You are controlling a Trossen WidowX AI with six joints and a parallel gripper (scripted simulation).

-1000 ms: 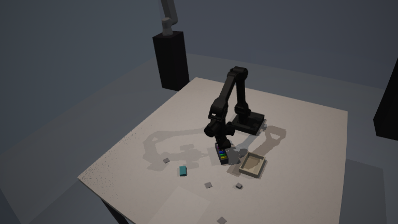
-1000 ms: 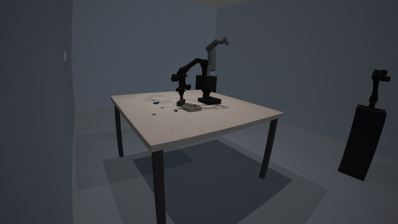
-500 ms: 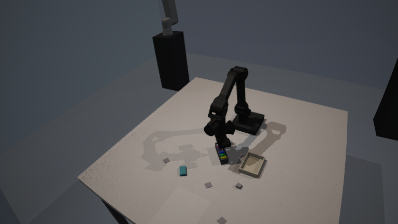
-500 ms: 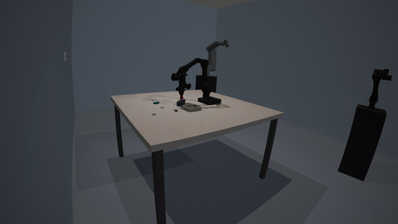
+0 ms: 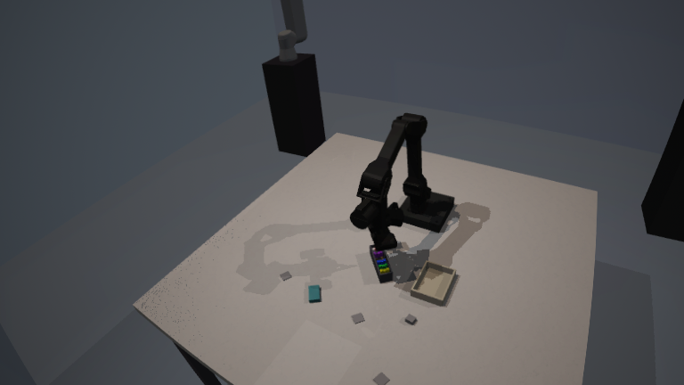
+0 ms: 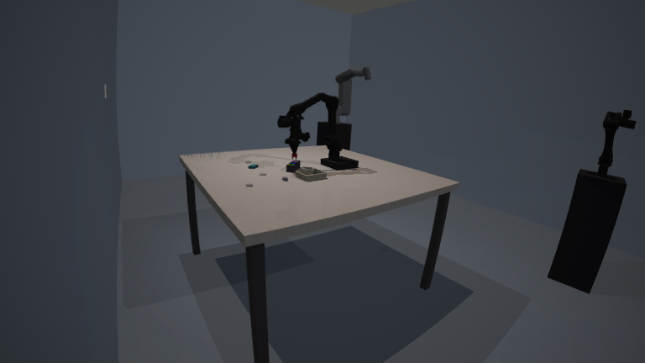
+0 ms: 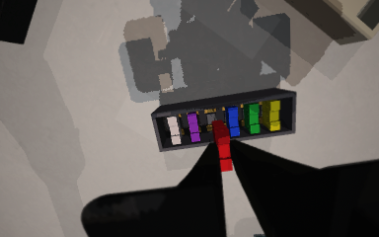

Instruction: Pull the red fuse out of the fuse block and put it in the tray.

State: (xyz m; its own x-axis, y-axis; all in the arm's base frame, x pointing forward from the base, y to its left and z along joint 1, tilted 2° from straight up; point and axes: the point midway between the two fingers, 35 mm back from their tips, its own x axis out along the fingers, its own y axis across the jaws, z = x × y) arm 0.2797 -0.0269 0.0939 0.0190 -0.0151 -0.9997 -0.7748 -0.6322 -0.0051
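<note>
Right now my gripper tip is 19 cm to the right of the tan tray, 9 cm above it and 2 cm short of it. Round my gripper tip: red fuse (1 cm below); blue fuse (6 cm below, 2 cm ahead, 1 cm to the left); purple fuse (6 cm below, 1 cm to the right, 1 cm behind).
</note>
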